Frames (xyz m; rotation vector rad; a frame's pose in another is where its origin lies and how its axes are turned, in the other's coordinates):
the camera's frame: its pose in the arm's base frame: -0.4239 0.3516 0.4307 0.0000 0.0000 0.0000
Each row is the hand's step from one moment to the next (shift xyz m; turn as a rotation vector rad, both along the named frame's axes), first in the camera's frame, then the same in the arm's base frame.
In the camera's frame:
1: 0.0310 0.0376 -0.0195 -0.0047 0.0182 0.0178
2: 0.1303 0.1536 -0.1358 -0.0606 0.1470 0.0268
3: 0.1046 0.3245 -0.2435 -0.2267 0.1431 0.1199
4: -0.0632 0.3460 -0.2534 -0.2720 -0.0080 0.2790
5: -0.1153 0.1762 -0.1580 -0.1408 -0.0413 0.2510
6: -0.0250 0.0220 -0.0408 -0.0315 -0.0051 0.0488
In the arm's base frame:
1: 0.0310 0.0376 -0.0195 -0.0047 0.0182 0.0178
2: 0.1303 0.1536 -0.1358 -0.0606 0.1470 0.0268
3: 0.1046 0.3245 -0.2435 -0.2267 0.1431 0.1199
4: -0.0632 0.3460 -0.2534 -0.2720 -0.0080 0.2790
5: -0.1153 0.1762 -0.1580 -0.1408 -0.0413 0.2510
6: -0.0250 0.0220 -0.0408 -0.0315 -0.0051 0.0488

